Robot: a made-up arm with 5 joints.
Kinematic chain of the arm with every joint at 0, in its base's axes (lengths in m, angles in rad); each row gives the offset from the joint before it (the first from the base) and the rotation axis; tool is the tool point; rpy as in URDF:
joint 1: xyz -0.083 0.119 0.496 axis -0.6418 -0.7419 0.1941
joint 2: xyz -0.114 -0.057 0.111 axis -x
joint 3: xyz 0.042 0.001 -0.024 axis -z
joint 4: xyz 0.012 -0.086 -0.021 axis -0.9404 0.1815 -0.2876
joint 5: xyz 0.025 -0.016 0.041 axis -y
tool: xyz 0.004 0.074 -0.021 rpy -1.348 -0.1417 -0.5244
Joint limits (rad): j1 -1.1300..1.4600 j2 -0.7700..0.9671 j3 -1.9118..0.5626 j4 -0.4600..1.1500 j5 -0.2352..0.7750
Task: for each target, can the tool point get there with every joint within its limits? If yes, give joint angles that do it. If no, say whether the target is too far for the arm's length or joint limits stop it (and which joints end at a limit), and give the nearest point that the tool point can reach.
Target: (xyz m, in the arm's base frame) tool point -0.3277 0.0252 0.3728
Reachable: no: joint limits stop it (at a limit: joint 1, joint 2, joint 3, joint 5) | nearest point -0.2283 0.1527 0.4671 | short by 0.187 m
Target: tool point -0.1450 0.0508 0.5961
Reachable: yes | joints 0.7757 0.4392 0.0888 0.4379 0.2037
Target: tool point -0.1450 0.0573 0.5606
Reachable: yes | joints 0.6930 -0.3016 0.3571 0.2886 -0.0594
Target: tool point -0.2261 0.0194 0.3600
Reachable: no: joint limits stop it (at a limit: joint 1, joint 4) | nearest point -0.1549 0.0073 0.4698 | short by 0.131 m
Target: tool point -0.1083 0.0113 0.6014
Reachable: yes | joints 0.0697 0.7093 0.1648 0.3423 0.4254
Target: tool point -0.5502 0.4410 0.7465
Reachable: no: too far | nearest point -0.2283 0.1574 0.5661 | short by 0.465 m
